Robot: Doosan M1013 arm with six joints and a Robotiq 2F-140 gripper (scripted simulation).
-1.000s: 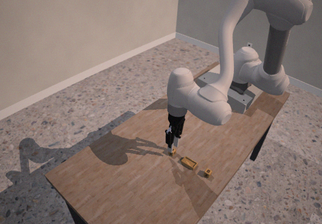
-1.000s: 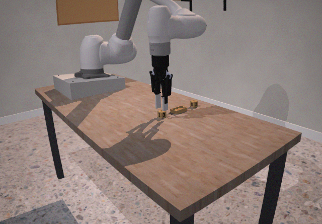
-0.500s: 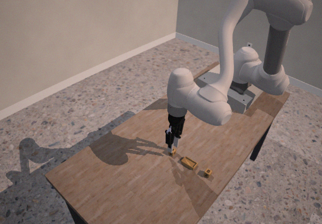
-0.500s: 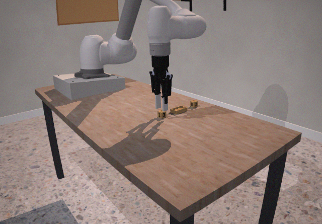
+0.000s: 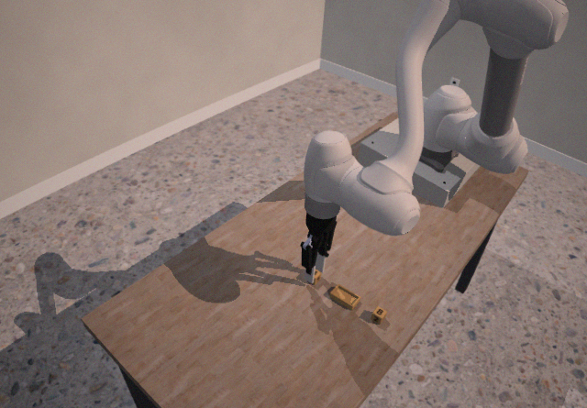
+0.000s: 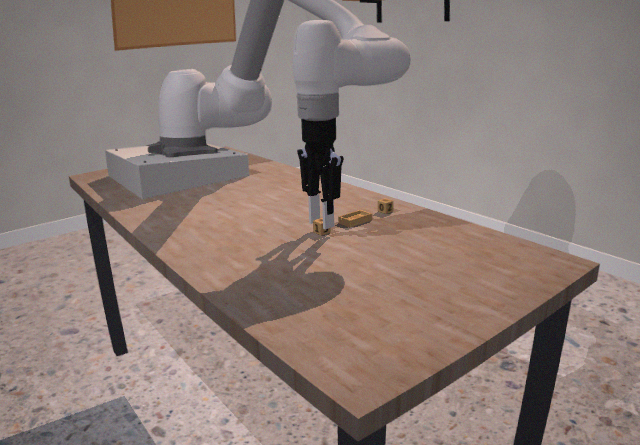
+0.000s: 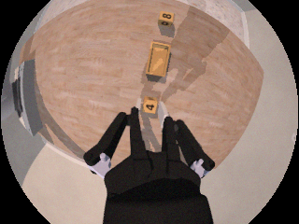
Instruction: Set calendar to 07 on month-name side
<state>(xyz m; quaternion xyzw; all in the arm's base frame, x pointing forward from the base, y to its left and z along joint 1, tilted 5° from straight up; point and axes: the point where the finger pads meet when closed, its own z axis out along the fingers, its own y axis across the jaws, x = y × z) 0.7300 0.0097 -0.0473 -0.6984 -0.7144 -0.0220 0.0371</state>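
Right now my hand is 110 mm to the right of the tray and 40 mm above it.
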